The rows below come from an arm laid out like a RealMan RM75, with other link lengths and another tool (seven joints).
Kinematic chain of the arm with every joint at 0, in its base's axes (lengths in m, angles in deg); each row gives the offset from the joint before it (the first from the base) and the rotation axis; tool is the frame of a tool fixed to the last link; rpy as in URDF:
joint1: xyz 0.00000 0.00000 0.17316 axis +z
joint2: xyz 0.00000 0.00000 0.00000 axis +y
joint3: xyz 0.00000 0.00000 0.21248 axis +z
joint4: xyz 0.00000 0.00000 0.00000 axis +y
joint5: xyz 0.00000 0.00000 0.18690 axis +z
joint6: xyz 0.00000 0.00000 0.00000 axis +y
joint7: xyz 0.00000 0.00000 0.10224 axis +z
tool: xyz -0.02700 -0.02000 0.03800 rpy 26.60 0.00 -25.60
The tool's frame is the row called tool.
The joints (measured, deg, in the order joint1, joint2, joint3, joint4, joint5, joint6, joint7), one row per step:
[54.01 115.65 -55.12 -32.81 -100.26 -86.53 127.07]
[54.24 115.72 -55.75 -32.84 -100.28 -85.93 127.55]
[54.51 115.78 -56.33 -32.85 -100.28 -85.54 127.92]
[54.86 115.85 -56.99 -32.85 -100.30 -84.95 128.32]
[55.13 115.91 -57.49 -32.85 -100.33 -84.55 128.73]
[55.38 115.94 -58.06 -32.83 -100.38 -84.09 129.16]
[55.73 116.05 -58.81 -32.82 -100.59 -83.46 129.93]
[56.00 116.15 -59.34 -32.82 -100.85 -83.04 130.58]
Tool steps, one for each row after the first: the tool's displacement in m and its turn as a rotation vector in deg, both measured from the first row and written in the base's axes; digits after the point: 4 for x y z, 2 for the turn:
[-0.0011 0.0005 -0.0020 -0.12 -0.51 -0.20]
[-0.0026 0.0007 -0.0038 -0.33 -0.95 -0.18]
[-0.0044 0.0012 -0.0059 -0.43 -1.48 -0.19]
[-0.0058 0.0015 -0.0075 -0.61 -1.88 -0.25]
[-0.0068 0.0019 -0.0092 -0.76 -2.38 -0.36]
[-0.0081 0.0021 -0.0121 -1.09 -3.13 -0.64]
[-0.0089 0.0021 -0.0144 -1.41 -3.75 -0.88]

